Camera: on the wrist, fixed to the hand. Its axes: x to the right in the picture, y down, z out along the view.
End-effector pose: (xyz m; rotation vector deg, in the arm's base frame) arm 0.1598 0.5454 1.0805 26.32 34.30 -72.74
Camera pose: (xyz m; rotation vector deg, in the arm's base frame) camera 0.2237 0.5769 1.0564 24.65 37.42 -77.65
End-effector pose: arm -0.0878 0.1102 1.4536 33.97 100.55 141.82
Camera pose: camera -0.0882 0.0614 1.5109 27.07 98.65 139.41
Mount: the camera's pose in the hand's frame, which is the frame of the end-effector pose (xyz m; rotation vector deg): 0.0038 0.0698 -0.0278 -1.01 0.96 -5.71
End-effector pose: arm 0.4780 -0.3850 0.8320 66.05 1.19 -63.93
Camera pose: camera 0.5431 -0.3697 0.8665 66.21 5.83 -68.28
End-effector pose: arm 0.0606 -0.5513 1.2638 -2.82 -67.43 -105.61
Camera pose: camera 0.1191 -0.5827 1.2992 0.87 -67.03 -111.01
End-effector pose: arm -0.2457 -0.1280 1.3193 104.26 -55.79 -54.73
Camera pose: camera -0.2367 -0.1467 1.3916 107.32 -49.76 -57.54
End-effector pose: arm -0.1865 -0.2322 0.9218 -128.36 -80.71 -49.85
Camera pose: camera -0.1313 -0.2768 0.9469 -125.27 -87.19 -53.54
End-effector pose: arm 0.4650 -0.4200 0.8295 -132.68 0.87 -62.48
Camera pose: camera 0.4634 -0.4929 0.8111 -134.34 -4.89 -66.64
